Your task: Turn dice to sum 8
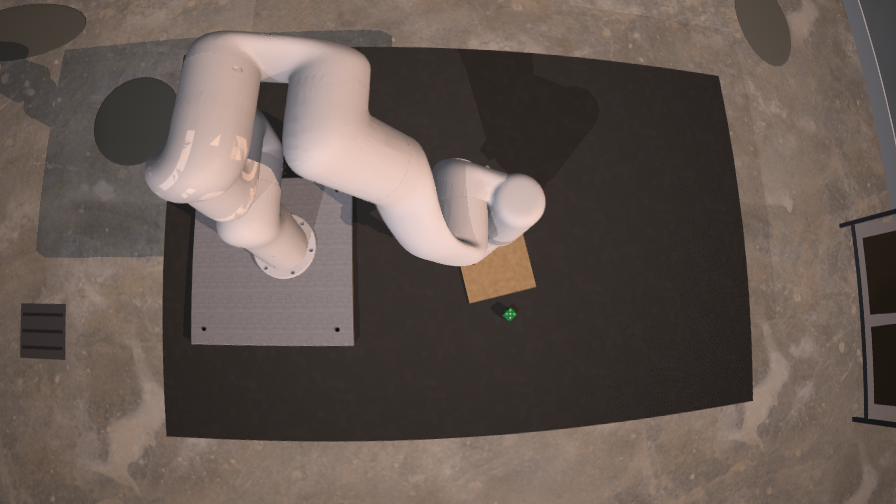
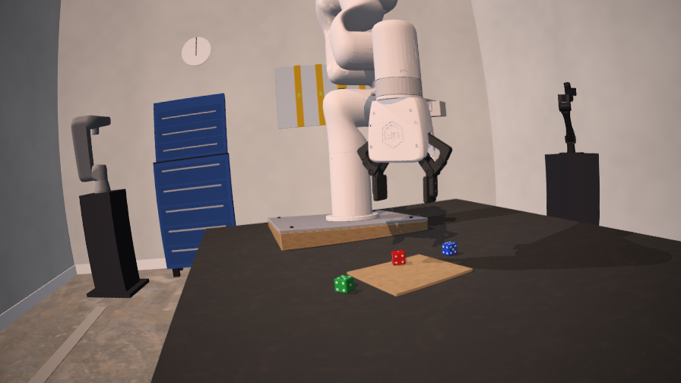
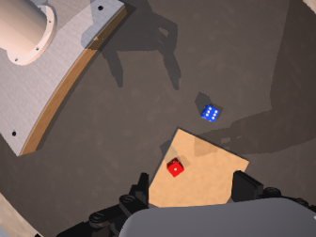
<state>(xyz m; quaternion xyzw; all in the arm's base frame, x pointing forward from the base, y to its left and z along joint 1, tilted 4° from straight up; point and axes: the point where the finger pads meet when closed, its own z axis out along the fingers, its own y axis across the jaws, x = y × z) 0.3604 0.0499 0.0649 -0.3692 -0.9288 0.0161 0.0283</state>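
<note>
The blue die is 2 cm behind my hand, 8 cm to the left of it and 10 cm below it. Round my hand: tan mat (5 cm ahead, 1 cm to the right, 11 cm below); green die (10 cm ahead, 11 cm to the right, 10 cm below); red die (2 cm to the right, 10 cm below).
</note>
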